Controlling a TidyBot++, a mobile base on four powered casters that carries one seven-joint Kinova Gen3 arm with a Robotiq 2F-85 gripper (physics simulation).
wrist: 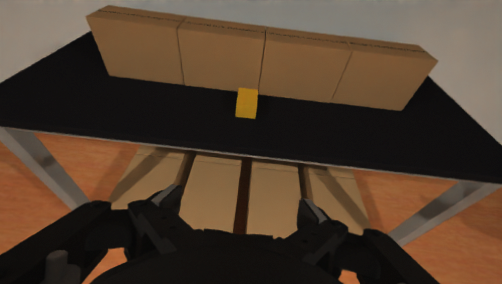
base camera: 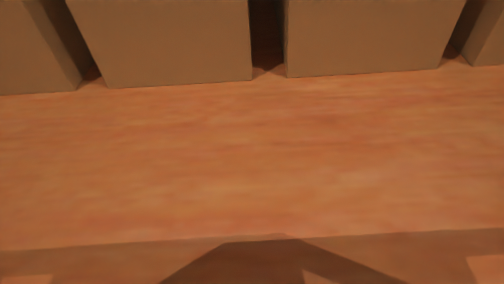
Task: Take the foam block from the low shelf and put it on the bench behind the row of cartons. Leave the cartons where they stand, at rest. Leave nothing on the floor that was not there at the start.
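Places are measured from the arm's base along level axes (x ahead, y left, z up), in metres.
Pixels of known places: gripper, fingertip midpoint: (wrist: pixel 239 204).
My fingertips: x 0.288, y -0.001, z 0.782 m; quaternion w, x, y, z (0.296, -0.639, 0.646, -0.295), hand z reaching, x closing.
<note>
Ahead of a thing's pixels: the offset from my fingertips to its middle. Level surfaces: height alone.
The yellow foam block @(dx +0.473, dy +0.005, dz -0.242 m) (wrist: pixel 247 103) rests on the black bench top, close to the row of cartons, on the side of the row that faces the wrist camera. The cartons @(dx +0.624, dy +0.097, dz -0.174 m) (wrist: pixel 221 55) @(dx +0.619, dy -0.155, dz -0.174 m) (wrist: pixel 306 65) stand upright side by side in a slightly slanting line on the bench @(dz -0.264 m) (wrist: pixel 165 112). My gripper (wrist: pixel 239 204) is open and empty, well apart from the foam block, with its fingers low in the wrist view. The low shelf cannot be made out in these views.
Several tan boxes (wrist: pixel 212 187) (wrist: pixel 274 195) (base camera: pixel 170 42) (base camera: pixel 370 37) stand under the bench on the wood floor @(dz -1.178 m) (base camera: pixel 250 160), with narrow gaps between them. Grey bench legs (wrist: pixel 52 167) (wrist: pixel 437 212) stand left and right. A pale wall (wrist: pixel 350 20) is beyond the bench.
</note>
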